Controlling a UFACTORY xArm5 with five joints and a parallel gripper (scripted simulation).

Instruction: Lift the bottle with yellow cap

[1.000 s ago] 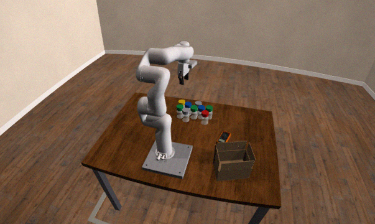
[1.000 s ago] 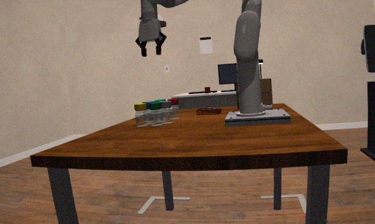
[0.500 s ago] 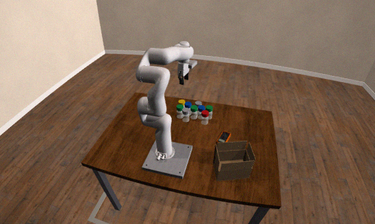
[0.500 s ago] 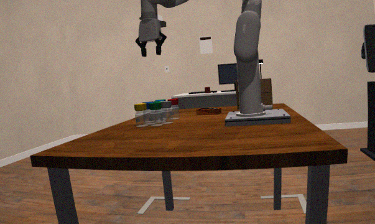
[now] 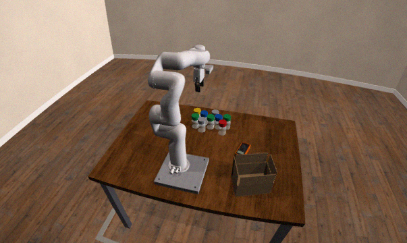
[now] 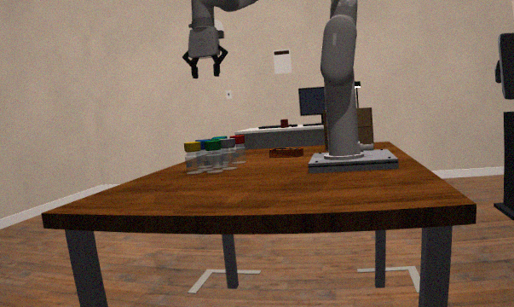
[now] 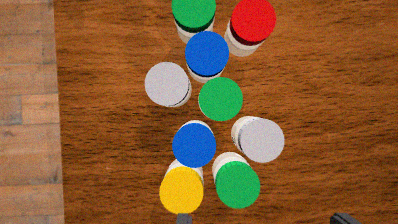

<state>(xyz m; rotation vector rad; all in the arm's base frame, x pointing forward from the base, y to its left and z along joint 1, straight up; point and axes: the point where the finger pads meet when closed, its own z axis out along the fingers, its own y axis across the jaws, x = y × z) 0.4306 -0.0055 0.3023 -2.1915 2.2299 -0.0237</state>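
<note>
Now: hand 50 mm short of the yellow-capped bottle, 30 mm to the right of it and 280 mm above it. The rest, counted from my hand: red-capped bottle (40 mm behind, 180 mm to the right, 280 mm below); small orange device (190 mm behind, 350 mm to the right, 310 mm below).
</note>
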